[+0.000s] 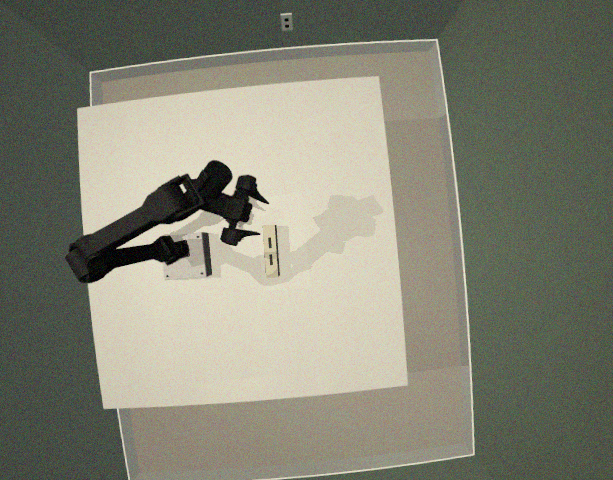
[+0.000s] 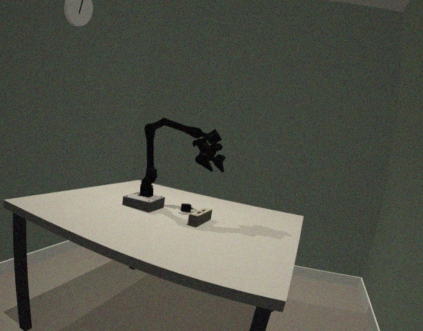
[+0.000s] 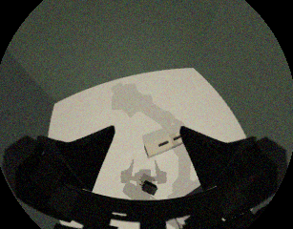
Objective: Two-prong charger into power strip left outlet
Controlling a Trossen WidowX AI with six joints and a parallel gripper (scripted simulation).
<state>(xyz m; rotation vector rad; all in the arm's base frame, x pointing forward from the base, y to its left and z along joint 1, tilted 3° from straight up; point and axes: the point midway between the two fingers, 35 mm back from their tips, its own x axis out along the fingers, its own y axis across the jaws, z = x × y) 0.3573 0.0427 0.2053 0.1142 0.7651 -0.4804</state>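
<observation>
The charger is 24 cm below my gripper tip, 14 cm behind it and 6 cm to the left of it.
</observation>
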